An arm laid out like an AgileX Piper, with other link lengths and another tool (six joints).
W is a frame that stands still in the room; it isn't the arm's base.
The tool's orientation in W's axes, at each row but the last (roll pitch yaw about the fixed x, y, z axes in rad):
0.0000 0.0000 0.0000
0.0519 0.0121 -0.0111
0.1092 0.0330 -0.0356
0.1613 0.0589 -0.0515
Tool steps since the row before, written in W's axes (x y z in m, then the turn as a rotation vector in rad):
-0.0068 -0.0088 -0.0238 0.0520 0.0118 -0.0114
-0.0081 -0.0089 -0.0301 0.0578 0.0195 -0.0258
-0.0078 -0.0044 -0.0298 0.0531 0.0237 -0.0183
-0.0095 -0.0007 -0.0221 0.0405 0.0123 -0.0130
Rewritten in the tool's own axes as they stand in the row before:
-0.0068 -0.0088 -0.0238 0.0520 0.0118 -0.0114
-0.0076 -0.0105 -0.0297 0.0579 0.0188 -0.0261
-0.0067 -0.0079 -0.0293 0.0528 0.0236 -0.0193
-0.0081 -0.0048 -0.0221 0.0405 0.0125 -0.0128

